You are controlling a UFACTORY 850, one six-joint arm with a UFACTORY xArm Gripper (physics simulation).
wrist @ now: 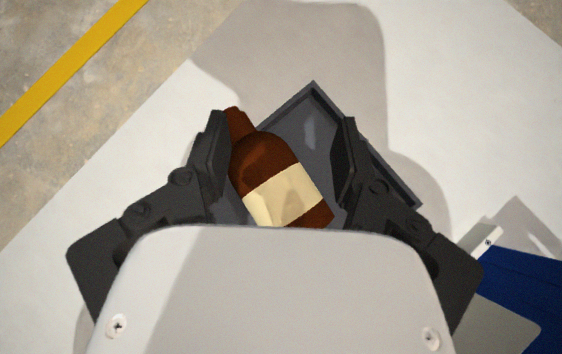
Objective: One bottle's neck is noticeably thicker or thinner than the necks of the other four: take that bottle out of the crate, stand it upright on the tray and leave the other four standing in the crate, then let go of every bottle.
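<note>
A brown bottle with a cream label lies on its side, tilted in the view, on the dark grey tray. Its neck points to the upper left and reaches past the tray's rim. My gripper is open, with nothing held. The bottle shows between the two fingers, close to the left finger, which covers a little of its neck side; the right finger is well apart from it. The bottle's base end is partly hidden by the gripper body. Part of the blue crate shows at the lower right; bottles inside it do not show.
The tray lies on a white table top. A pale bar runs at the crate's near edge, beside the right finger linkage. A yellow line crosses the concrete floor beyond the table's edge at the upper left.
</note>
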